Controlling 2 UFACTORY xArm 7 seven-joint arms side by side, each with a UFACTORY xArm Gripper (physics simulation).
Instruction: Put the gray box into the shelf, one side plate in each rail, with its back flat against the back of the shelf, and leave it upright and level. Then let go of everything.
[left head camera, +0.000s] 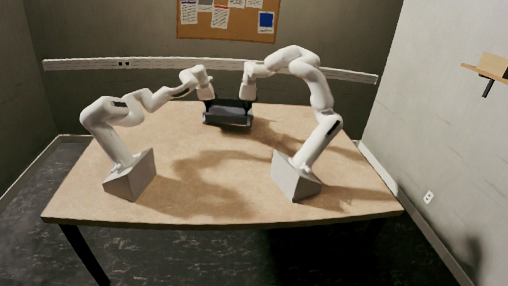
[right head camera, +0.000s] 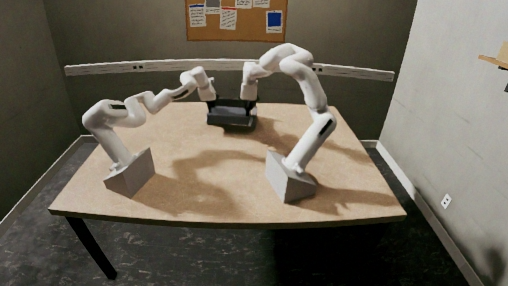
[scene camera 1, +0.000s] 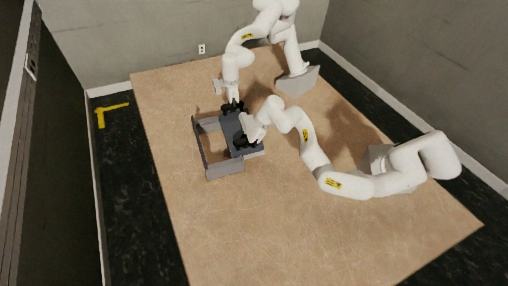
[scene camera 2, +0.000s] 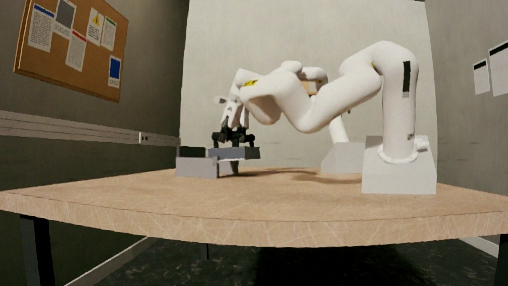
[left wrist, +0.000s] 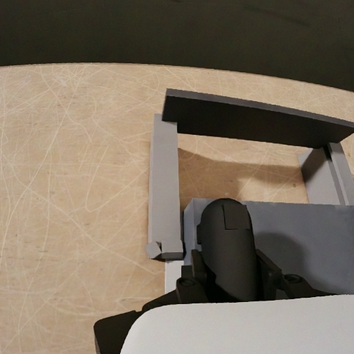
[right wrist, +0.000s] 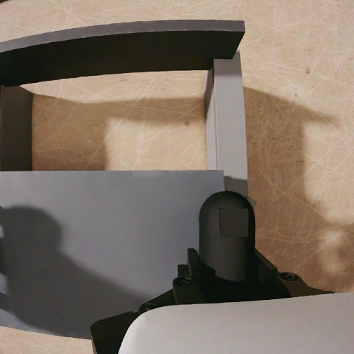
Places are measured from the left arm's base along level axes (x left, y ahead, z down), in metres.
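Pixels of known places: left gripper, between the fingertips: (scene camera 1: 243, 143) (scene camera 2: 222, 141); right gripper, between the fingertips: (scene camera 1: 231, 109) (scene camera 2: 241, 142); left arm's base, origin of its link: (left head camera: 127, 165) (right head camera: 126, 163) (scene camera 2: 398, 153); right arm's base, origin of its link: (left head camera: 298, 167) (right head camera: 292, 167) (scene camera 1: 297, 72).
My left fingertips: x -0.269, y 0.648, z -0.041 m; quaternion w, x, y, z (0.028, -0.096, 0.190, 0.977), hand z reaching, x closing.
Observation:
For each thing: its top centre in the pictures, then the offset to it from my left fingertips. "pt": a spot on its surface instead. Level surfaces: height alone.
- gray box, centre of its top: (scene camera 2: 235, 132) (scene camera 1: 239, 118) (left head camera: 227, 101) (right head camera: 229, 101) dx -0.118, dy -0.013, dz -0.044 m
- shelf, a spot on its surface: (scene camera 2: 196, 167) (scene camera 1: 226, 170) pt dx +0.055, dy +0.093, dz +0.109 m
- shelf's dark back panel, a spot on its surface: (scene camera 1: 200, 147) pt dx -0.043, dy +0.193, dz +0.023 m
- table, height of its surface: dz +0.150 m
The gray box (left head camera: 227, 111) (right head camera: 229, 115) (scene camera 1: 231, 131) (scene camera 2: 229, 153) (left wrist: 320, 220) (right wrist: 125, 200) is held roughly level above the table, at the open front of the shelf (scene camera 1: 225, 168) (scene camera 2: 196, 167) (left wrist: 166, 190) (right wrist: 231, 115). Its leading edge lies a little past the rail fronts, far from the back panel. In scene camera 2 the box sits near rail-top height. I cannot tell whether its side plates are in the rails. My left gripper (left head camera: 208, 106) (scene camera 1: 245, 143) is shut on one end of the box, my right gripper (left head camera: 247, 106) (scene camera 1: 233, 107) on the other. The wrist views hide the fingertips.
The shelf's dark back panel (scene camera 1: 200, 147) (left wrist: 255, 117) (right wrist: 125, 52) stands upright near the table's far edge. The table (left head camera: 200, 200) (scene camera 1: 300, 240) carries both arm bases. The two wrists are close together above the box.

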